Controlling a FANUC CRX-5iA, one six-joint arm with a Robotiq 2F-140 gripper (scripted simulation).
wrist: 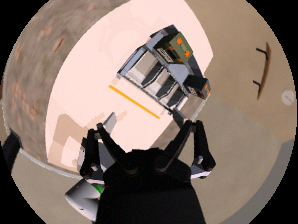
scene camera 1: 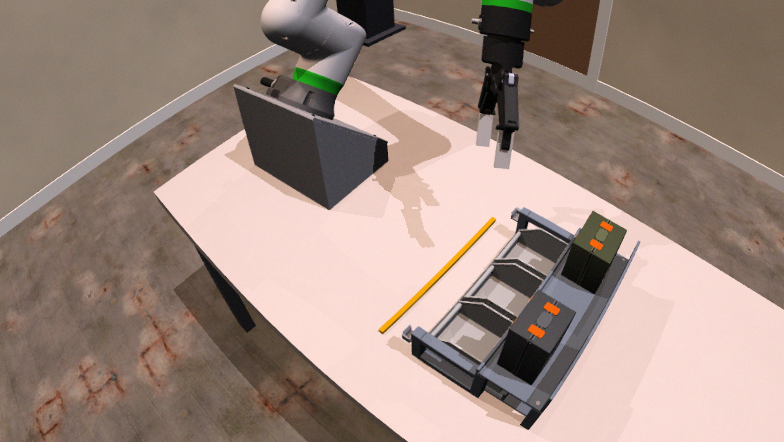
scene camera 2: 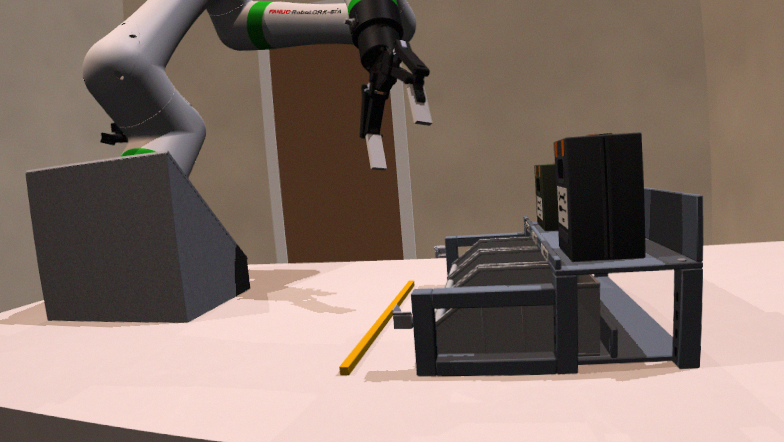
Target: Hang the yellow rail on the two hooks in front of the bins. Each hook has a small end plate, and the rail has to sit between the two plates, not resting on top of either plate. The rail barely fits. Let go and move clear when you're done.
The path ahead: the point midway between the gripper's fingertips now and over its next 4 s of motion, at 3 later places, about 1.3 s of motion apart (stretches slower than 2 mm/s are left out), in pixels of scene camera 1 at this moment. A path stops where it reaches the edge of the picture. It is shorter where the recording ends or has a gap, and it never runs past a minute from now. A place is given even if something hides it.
My gripper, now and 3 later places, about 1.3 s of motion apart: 491,156; 462,207; 441,244; 444,240
